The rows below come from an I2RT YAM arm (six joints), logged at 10 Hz.
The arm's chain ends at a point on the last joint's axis. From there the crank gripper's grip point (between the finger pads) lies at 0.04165 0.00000 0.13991 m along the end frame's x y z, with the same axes.
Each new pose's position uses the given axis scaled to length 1; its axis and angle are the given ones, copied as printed.
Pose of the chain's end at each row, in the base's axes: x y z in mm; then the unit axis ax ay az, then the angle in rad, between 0 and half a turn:
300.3, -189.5, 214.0, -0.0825, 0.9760, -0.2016, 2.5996
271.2, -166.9, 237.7, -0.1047, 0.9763, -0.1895, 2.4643
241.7, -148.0, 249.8, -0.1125, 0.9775, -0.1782, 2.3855
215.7, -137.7, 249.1, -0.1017, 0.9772, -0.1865, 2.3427
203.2, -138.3, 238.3, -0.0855, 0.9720, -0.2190, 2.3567
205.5, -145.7, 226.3, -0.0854, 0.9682, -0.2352, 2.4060
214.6, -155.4, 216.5, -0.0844, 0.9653, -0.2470, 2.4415
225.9, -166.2, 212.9, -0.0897, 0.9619, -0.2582, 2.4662
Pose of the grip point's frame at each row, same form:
339.9, -245.2, 85.0, -0.0825, 0.9760, -0.2016, 2.5996
330.1, -216.3, 113.6, -0.1047, 0.9763, -0.1895, 2.4643
311.0, -192.3, 129.2, -0.1125, 0.9775, -0.1782, 2.3855
289.9, -183.4, 131.9, -0.1017, 0.9772, -0.1865, 2.3427
274.8, -193.1, 123.5, -0.0855, 0.9720, -0.2190, 2.3567
270.9, -205.7, 110.4, -0.0854, 0.9682, -0.2352, 2.4060
275.4, -219.3, 100.2, -0.0844, 0.9653, -0.2470, 2.4415
283.9, -233.3, 97.0, -0.0897, 0.9619, -0.2582, 2.4662

